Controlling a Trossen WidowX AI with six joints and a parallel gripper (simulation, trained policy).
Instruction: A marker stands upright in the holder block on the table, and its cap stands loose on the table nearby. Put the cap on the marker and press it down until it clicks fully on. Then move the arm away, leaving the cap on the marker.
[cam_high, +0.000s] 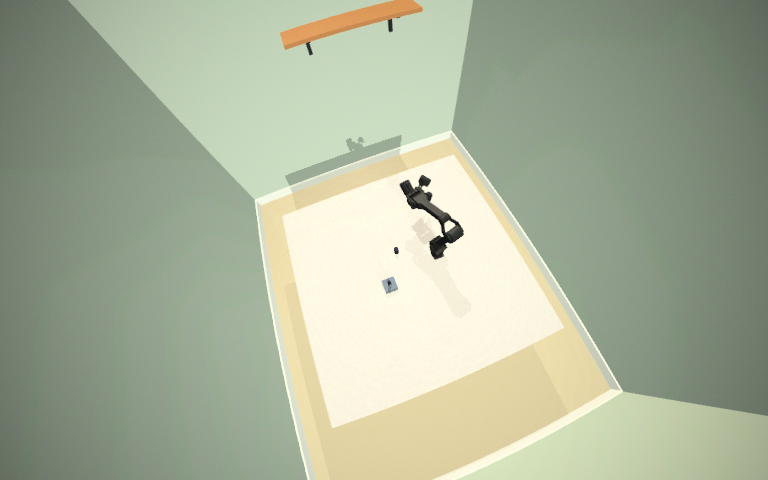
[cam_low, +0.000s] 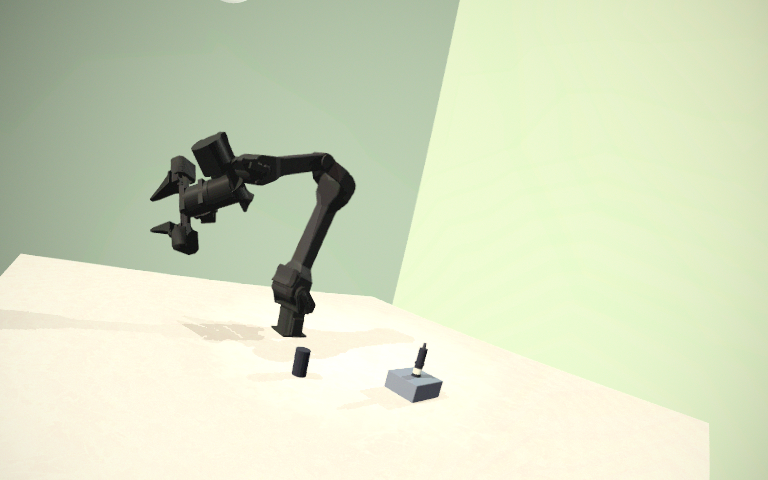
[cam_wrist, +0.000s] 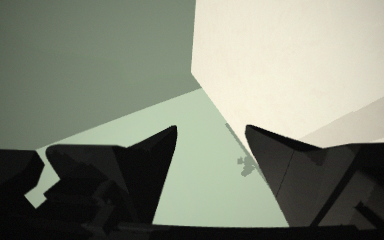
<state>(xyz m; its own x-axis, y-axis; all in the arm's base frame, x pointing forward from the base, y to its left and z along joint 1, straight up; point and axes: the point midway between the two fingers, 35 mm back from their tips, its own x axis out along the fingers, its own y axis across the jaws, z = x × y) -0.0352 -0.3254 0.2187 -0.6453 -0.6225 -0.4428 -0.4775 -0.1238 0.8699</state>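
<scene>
Now: gripper tip 280 mm short of the dark cap, 250 mm to the right of it and 180 mm above it. Round my gripper tip: grey holder block 380 mm ahead, 420 mm to the left, 190 mm below.
</scene>
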